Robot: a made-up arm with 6 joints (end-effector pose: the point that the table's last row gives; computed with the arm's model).
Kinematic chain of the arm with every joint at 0, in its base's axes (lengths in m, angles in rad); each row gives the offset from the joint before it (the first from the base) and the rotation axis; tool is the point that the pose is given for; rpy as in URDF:
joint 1: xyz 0 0 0.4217 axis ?
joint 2: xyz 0 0 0 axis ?
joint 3: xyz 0.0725 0 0.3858 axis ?
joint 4: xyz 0.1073 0 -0.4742 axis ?
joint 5: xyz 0 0 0 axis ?
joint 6: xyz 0.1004 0 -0.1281 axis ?
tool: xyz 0 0 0 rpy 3.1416 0 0
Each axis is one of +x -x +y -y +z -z.
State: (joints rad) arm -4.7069 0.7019 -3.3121 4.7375 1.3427 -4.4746
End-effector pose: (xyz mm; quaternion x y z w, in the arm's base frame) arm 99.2 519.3 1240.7 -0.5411 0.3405 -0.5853 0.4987
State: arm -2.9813 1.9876 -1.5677 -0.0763 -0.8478 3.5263
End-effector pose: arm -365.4 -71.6 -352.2 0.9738 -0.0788 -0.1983 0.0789
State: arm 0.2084 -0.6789 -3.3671 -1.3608 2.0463 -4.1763
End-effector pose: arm -582.4 -283.0 1021.4 0.2645 0.7062 -0.3175 0.5749
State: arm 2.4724 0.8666 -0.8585 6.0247 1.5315 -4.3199
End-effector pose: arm -234.2 225.6 36.8 0.6656 0.2696 0.4870 0.4971
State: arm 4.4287 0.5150 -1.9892 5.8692 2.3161 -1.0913
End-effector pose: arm -260.8 -661.5 636.2 -0.8046 0.3934 0.2330 0.3790
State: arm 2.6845 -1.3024 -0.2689 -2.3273 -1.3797 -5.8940
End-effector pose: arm -88.8 -73.7 602.0 0.8180 -0.4097 -0.1012 0.3910
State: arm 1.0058 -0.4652 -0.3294 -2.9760 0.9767 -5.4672
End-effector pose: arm 248.1 375.9 470.0 0.0222 0.6356 0.6050 0.4790
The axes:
joint 1: +z
joint 2: +y
joint 3: +y
joint 4: -z
joint 5: +y
joint 6: -z

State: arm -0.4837 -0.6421 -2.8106 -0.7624 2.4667 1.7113
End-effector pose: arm -316.3 42.6 1192.2 -0.0470 0.8946 -0.3979 0.1980
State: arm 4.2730 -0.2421 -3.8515 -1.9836 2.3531 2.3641
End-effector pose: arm 75.6 508.9 937.4 0.8846 -0.1944 -0.3998 0.1409
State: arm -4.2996 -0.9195 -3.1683 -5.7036 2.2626 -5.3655
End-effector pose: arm 170.0 -610.2 1011.3 -0.3598 -0.5438 -0.1004 0.7515
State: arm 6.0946 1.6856 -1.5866 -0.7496 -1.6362 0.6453
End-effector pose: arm 539.9 -18.9 -77.7 -0.7075 0.0545 -0.5669 0.4184
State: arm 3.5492 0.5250 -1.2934 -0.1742 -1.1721 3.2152
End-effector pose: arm -672.5 -320.0 591.1 0.5410 0.1776 -0.7941 0.2128
